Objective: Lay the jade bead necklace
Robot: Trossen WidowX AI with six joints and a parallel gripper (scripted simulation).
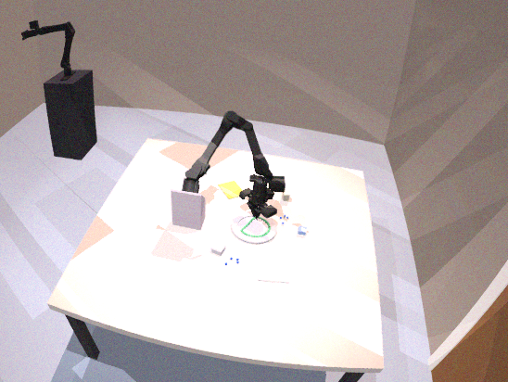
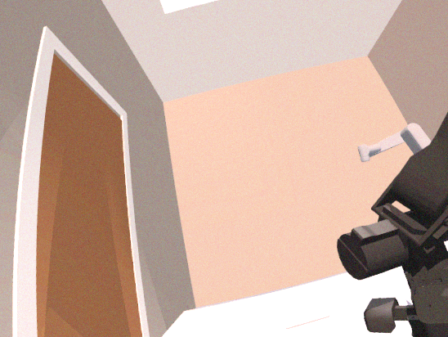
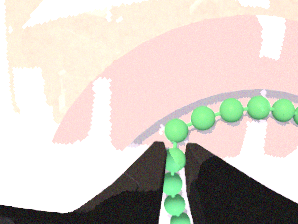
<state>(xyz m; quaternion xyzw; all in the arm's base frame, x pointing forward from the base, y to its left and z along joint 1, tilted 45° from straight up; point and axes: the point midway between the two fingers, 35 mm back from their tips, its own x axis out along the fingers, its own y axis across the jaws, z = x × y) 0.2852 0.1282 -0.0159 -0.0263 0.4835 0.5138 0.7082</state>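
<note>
The round white bead board lies 6 cm to the right of my gripper tip and 1 cm below it. Round my gripper tip: yellow sheet (19 cm to the left, 14 cm behind, 1 cm below); blue block (21 cm ahead, 3 cm to the right, 1 cm below); cream block (19 cm to the left, 12 cm ahead).
</note>
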